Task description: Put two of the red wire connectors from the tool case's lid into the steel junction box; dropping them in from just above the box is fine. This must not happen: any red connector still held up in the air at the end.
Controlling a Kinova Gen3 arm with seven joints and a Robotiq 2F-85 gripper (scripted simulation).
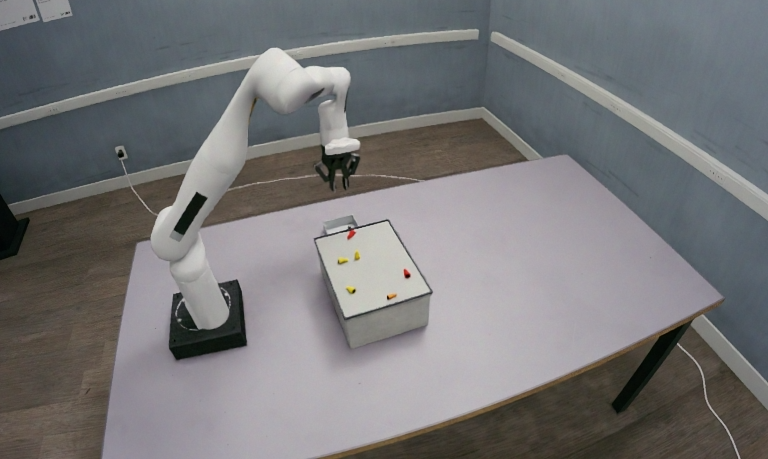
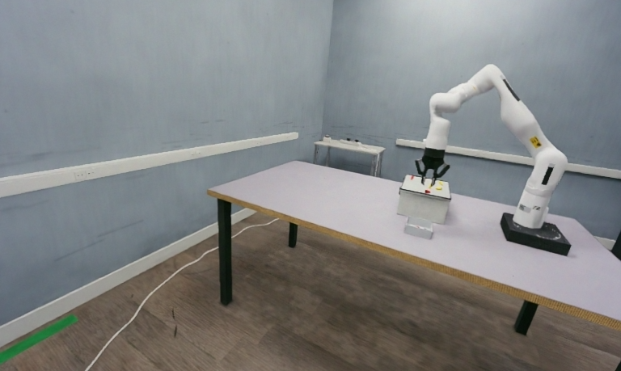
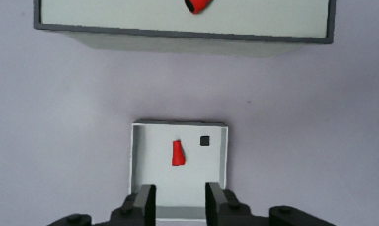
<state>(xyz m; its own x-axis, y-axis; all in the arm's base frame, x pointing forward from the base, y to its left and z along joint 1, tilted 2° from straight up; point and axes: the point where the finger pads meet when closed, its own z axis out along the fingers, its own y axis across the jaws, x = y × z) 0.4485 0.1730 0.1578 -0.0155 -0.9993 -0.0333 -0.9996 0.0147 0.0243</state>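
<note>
Now: hand 250 mm to the left of the grey tool case, 120 mm above it and 20 mm past it. The rest, counted from my hand: orange connector: 380 mm to the right, 80 mm below, 20 mm behind.
</note>
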